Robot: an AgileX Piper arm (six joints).
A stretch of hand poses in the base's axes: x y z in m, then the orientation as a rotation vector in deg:
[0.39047 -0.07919 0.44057 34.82 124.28 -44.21]
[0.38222 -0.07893 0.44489 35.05 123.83 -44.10]
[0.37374 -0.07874 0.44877 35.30 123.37 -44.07]
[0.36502 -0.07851 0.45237 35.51 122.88 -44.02]
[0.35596 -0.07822 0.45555 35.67 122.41 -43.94]
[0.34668 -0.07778 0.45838 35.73 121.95 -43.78]
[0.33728 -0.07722 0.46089 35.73 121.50 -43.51]
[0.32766 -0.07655 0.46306 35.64 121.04 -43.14]
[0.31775 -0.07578 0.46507 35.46 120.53 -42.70]
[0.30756 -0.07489 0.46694 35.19 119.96 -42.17]
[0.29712 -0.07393 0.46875 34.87 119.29 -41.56]
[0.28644 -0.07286 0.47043 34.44 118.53 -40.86]
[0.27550 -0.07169 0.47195 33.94 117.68 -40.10]
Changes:
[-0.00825 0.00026 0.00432 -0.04 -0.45 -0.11]
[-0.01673 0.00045 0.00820 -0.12 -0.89 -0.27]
[-0.02545 0.00068 0.01180 -0.21 -1.35 -0.40]
[-0.03451 0.00097 0.01498 -0.30 -1.81 -0.47]
[-0.04379 0.00141 0.01781 -0.37 -2.28 -0.45]
[-0.05319 0.00197 0.02032 -0.38 -2.78 -0.34]
[-0.06281 0.00264 0.02249 -0.37 -3.33 -0.13]
[-0.07272 0.00341 0.02450 -0.37 -3.94 0.17]
[-0.08291 0.00430 0.02637 -0.36 -4.63 0.57]
[-0.09335 0.00526 0.02818 -0.36 -5.44 1.04]
[-0.10403 0.00633 0.02986 -0.38 -6.35 1.62]
[-0.11497 0.00750 0.03138 -0.42 -7.37 2.28]

